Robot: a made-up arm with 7 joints.
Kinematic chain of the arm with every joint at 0, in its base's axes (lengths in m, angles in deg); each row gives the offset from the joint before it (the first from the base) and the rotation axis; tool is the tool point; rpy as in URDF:
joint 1: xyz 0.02 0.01 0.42 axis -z
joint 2: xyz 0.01 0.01 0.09 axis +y
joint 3: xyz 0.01 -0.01 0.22 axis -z
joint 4: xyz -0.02 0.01 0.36 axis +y
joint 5: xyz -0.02 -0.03 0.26 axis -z
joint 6: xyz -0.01 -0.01 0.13 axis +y
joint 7: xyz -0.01 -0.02 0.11 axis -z
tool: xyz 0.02 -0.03 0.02 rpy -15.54 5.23 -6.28
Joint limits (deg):
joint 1: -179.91..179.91
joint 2: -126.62..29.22
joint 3: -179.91..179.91
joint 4: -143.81..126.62
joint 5: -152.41..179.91
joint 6: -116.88..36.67
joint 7: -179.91..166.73
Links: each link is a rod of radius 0.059 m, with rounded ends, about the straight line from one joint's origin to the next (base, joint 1, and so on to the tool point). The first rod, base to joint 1, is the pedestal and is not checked.
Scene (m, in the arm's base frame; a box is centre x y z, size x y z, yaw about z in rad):
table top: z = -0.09
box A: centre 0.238 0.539 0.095 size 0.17 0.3 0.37 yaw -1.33
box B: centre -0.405 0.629 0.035 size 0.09 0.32 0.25 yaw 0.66
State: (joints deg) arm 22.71 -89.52 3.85 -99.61 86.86 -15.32 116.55
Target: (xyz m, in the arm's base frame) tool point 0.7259 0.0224 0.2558
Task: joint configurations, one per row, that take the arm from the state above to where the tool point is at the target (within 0.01 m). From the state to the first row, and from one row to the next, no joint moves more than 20 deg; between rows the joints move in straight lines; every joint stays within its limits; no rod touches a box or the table.
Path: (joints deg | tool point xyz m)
1: 21.11 -70.65 22.69 -86.00 89.05 -26.22 125.76 | -0.4982 0.5076 0.2955
2: 19.50 -51.78 41.52 -72.38 91.23 -37.11 134.98 | -0.5062 0.6149 0.7146
3: 17.90 -32.90 60.36 -58.77 93.42 -48.01 144.19 | -0.3228 0.5606 1.1185
4: 16.30 -14.03 79.19 -45.15 95.60 -58.91 153.41 | -0.0096 0.3823 1.3655
5: 33.57 -25.18 75.76 -51.27 94.96 -52.58 148.19 | -0.0248 0.5099 1.2796
6: 50.85 -36.32 72.32 -57.38 94.32 -46.25 142.97 | 0.0571 0.6424 1.1498
7: 68.13 -47.47 68.89 -63.50 93.68 -39.92 137.75 | 0.2273 0.7188 0.9847
8: 85.40 -58.61 65.45 -69.62 93.04 -33.59 132.54 | 0.4423 0.6914 0.7973
9: 102.68 -69.76 62.02 -75.73 92.40 -27.26 127.32 | 0.6370 0.5444 0.6025
10: 119.96 -80.90 58.58 -81.85 91.76 -20.93 122.10 | 0.7456 0.3019 0.4169
11: 137.23 -92.05 55.15 -87.96 91.12 -14.60 116.88 | 0.7259 0.0225 0.2558

